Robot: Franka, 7 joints.
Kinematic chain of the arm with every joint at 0, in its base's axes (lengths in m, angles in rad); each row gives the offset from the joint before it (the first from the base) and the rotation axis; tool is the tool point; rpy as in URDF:
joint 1: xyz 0 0 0.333 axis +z
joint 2: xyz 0 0 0 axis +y
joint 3: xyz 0 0 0.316 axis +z
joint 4: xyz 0.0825 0 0 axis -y
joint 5: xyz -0.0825 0 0.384 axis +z
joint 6: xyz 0 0 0 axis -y
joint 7: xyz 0.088 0 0 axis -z
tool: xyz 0 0 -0.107 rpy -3.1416 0 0
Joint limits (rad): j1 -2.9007..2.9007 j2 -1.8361..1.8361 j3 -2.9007..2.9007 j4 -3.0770..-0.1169 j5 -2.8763..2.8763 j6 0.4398..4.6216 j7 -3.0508..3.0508
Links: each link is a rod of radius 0.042 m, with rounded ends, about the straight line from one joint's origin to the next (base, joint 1, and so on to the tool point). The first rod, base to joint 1, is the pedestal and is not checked.
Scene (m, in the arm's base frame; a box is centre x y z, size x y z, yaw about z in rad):
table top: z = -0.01
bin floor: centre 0.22 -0.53 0 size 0.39 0.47 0.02 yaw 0.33
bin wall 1: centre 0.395 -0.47 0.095 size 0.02 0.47 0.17 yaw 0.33
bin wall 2: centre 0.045 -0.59 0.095 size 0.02 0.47 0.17 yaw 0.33
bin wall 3: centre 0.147 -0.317 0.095 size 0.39 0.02 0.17 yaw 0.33
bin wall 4: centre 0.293 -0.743 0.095 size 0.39 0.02 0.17 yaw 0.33
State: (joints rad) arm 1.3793 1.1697 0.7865 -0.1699 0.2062 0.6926 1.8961
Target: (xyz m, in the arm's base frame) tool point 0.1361 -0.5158 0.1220
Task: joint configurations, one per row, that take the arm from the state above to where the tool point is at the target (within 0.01 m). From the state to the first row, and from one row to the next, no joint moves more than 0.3 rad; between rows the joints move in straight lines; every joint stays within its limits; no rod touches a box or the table.
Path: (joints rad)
1: 1.0874 1.1327 0.5536 -0.3411 0.1471 0.6565 1.8961
2: 0.7955 1.0958 0.3207 -0.5122 0.0881 0.6204 1.8961
3: 0.5036 1.0588 0.0879 -0.6834 0.0290 0.5843 1.8961
4: 0.2117 1.0219 -0.1450 -0.8545 -0.0300 0.5481 1.8961
5: -0.0802 0.9849 -0.3779 -1.0257 -0.0891 0.5120 1.8961
6: -0.3721 0.9480 -0.6108 -1.1968 -0.1481 0.4759 1.8961
7: -0.6640 0.9110 -0.8436 -1.3680 -0.2072 0.4398 1.8961
8: -0.7093 1.1060 -0.7538 -1.3078 -0.1893 0.5338 1.8961
9: -0.7547 1.3009 -0.6639 -1.2475 -0.1715 0.6279 1.8961

